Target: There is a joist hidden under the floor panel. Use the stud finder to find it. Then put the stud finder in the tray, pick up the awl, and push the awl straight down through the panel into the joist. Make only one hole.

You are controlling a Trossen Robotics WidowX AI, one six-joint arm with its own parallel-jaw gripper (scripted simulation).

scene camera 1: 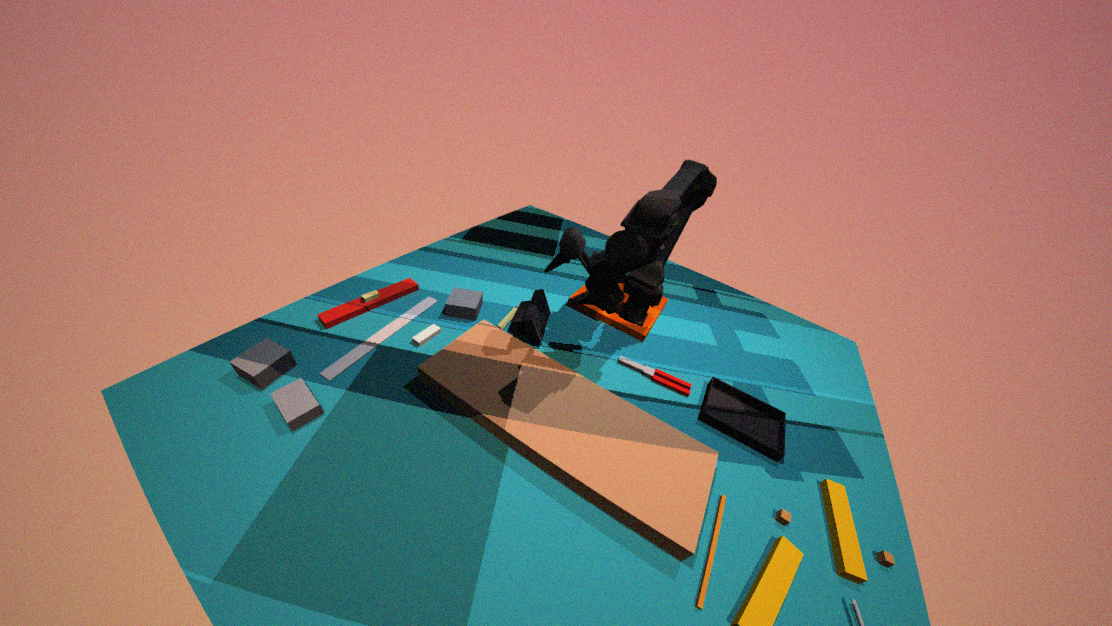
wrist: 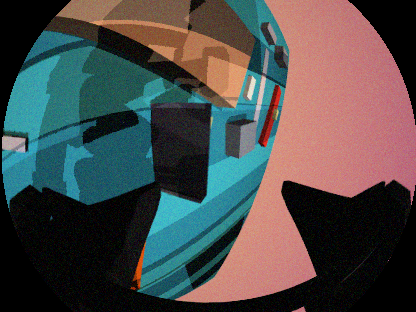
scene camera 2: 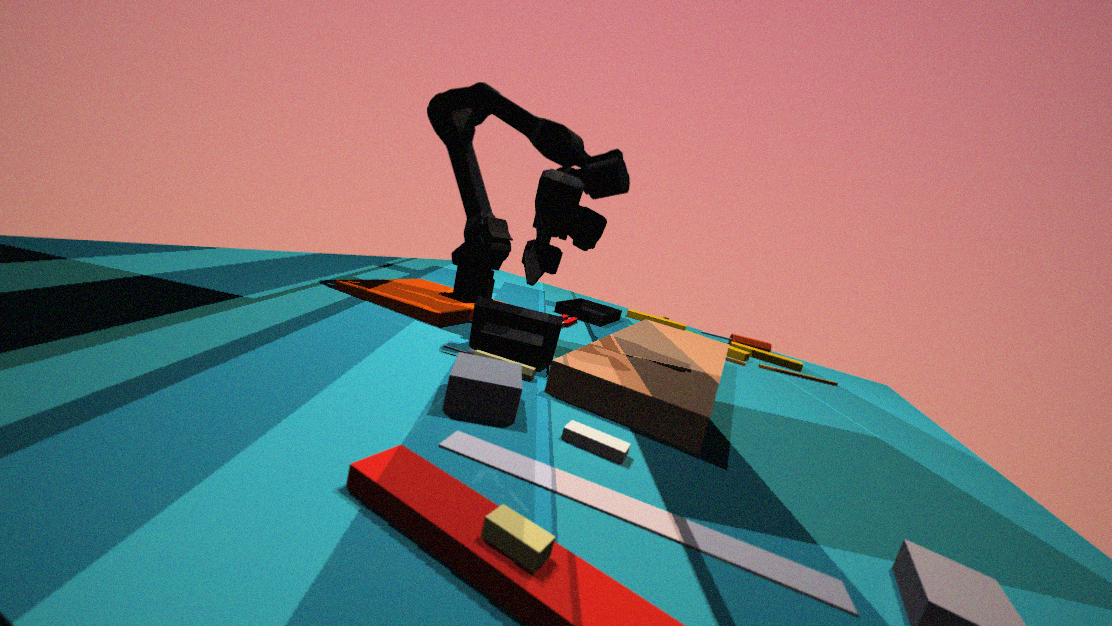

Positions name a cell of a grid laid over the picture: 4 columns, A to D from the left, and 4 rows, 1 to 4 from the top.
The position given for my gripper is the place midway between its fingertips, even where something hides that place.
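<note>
Scene camera 1 gives me a red level (scene camera 1: B2), a ruler (scene camera 1: B3) and a stud finder (scene camera 1: B3), plus an orange rod (scene camera 1: C4) and my gripper (scene camera 1: C2). On scene camera 2 you'd get the gripper (scene camera 2: B2) again, the stud finder (scene camera 2: B3) and a grey block (scene camera 2: B3). And in the wrist view there's the stud finder (wrist: B2), along with my gripper (wrist: C3).
</note>
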